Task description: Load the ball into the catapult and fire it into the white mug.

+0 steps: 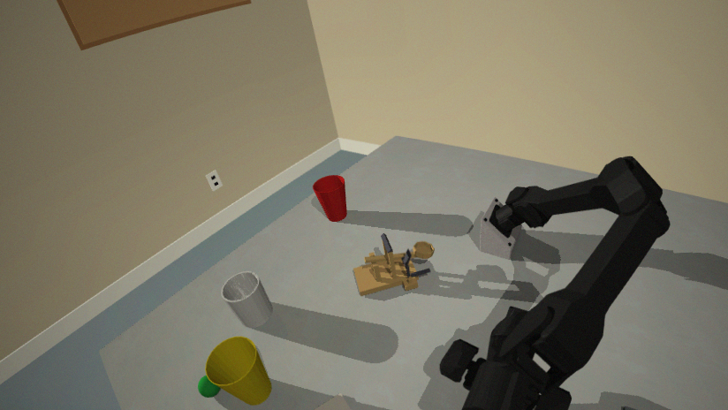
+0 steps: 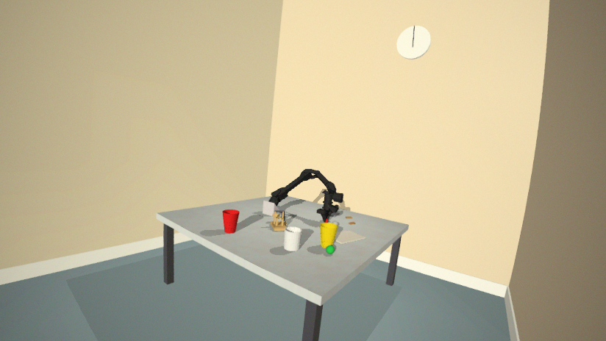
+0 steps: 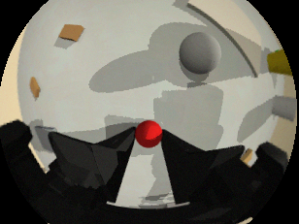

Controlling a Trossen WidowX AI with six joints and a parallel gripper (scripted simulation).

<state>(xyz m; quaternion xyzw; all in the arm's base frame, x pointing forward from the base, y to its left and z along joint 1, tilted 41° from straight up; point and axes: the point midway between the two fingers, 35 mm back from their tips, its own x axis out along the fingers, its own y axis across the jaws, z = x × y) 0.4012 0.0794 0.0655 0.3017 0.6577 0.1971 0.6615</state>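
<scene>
Right now my gripper tip is 90 mm short of the grey ball, 60 mm to the left of it and 10 mm below it. Also, from my gripper tip: pale flat board 210 mm ahead, 190 mm to the right; then small grey pad 40 mm behind, 250 mm to the left; then small red ball 10 mm above.
</scene>
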